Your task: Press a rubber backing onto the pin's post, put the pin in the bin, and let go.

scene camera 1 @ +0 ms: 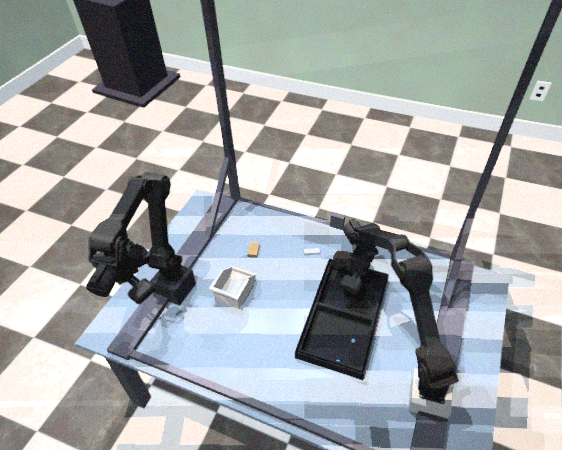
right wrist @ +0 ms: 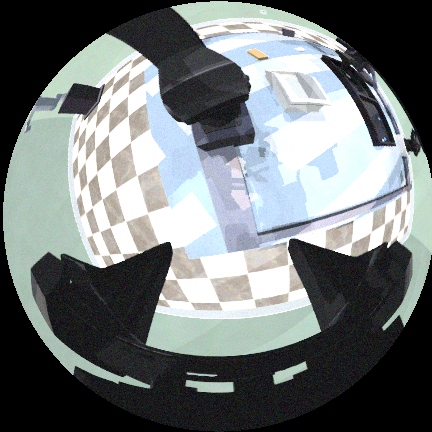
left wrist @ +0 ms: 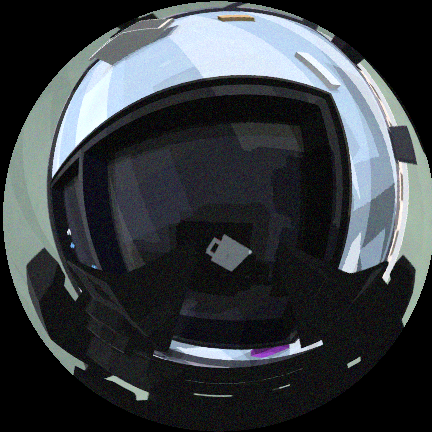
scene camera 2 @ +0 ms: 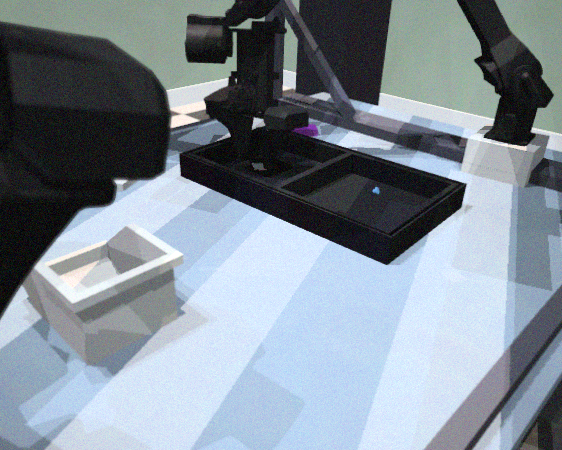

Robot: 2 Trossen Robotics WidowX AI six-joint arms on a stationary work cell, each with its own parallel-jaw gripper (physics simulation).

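A grey pin lies on the floor of the far compartment of the black tray. My left gripper is lowered into that compartment right over the pin; it is partly open and grips nothing. Small blue rubber backings lie in the tray's near compartment. The white bin stands empty to the left of the tray. My right gripper is wide open and empty beyond the table's left edge.
An orange block and a flat white piece lie at the back of the table. A purple piece lies behind the tray. Frame posts rise at the table's corners.
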